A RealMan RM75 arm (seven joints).
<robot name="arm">
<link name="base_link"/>
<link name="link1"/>
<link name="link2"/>
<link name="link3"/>
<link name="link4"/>
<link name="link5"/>
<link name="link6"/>
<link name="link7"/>
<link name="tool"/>
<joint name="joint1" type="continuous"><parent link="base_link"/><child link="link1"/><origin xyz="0 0 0.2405" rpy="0 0 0"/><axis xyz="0 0 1"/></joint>
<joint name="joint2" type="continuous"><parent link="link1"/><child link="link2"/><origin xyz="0 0 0" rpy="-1.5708 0 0"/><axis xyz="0 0 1"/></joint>
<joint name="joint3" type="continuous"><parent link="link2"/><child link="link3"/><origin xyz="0 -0.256 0" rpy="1.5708 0 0"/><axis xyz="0 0 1"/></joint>
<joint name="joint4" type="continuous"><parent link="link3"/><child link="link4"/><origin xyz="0 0 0" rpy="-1.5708 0 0"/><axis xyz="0 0 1"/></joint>
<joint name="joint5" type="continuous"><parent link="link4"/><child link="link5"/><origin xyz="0 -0.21 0" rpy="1.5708 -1.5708 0"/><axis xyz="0 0 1"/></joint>
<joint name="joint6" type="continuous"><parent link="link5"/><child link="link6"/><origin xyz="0 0 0" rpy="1.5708 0 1.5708"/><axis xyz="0 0 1"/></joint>
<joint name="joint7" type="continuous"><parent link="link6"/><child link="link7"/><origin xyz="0 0.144 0" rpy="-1.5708 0 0"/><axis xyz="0 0 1"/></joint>
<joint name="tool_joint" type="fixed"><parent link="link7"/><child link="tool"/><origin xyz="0 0 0" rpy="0 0 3.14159"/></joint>
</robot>
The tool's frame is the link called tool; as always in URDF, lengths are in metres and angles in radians. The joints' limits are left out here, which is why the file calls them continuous.
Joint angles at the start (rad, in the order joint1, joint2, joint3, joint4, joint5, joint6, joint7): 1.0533 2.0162 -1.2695 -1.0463 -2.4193 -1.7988 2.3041
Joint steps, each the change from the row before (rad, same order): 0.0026 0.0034 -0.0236 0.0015 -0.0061 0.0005 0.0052; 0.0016 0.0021 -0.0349 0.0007 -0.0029 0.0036 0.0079; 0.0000 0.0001 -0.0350 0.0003 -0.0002 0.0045 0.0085; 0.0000 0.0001 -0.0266 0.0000 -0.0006 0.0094 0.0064; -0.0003 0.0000 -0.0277 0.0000 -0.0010 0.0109 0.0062; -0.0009 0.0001 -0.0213 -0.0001 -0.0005 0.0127 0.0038; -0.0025 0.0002 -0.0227 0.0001 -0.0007 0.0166 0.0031; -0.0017 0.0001 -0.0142 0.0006 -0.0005 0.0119 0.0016; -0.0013 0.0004 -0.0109 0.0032 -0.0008 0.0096 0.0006; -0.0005 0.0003 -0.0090 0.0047 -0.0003 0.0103 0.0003; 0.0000 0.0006 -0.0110 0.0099 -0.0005 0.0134 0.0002; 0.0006 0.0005 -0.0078 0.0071 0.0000 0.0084 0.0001
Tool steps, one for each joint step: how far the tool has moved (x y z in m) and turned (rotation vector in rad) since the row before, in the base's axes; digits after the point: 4 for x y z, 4 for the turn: 0.0002 -0.0019 -0.0037 -0.0090 -0.0227 0.0068; 0.0004 -0.0024 -0.0046 -0.0101 -0.0280 0.0102; 0.0010 -0.0022 -0.0040 -0.0083 -0.0262 0.0089; 0.0005 -0.0009 -0.0032 -0.0012 -0.0173 0.0093; 0.0007 -0.0008 -0.0033 -0.0003 -0.0177 0.0105; 0.0005 -0.0002 -0.0027 0.0024 -0.0110 0.0101; 0.0010 0.0000 -0.0031 0.0043 -0.0101 0.0113; 0.0007 0.0001 -0.0020 0.0035 -0.0056 0.0074; 0.0011 0.0001 -0.0018 0.0018 -0.0051 0.0041; 0.0009 0.0003 -0.0017 0.0024 -0.0034 0.0032; 0.0018 0.0004 -0.0025 0.0021 -0.0051 0.0014; 0.0011 0.0002 -0.0017 0.0005 -0.0039 0.0011
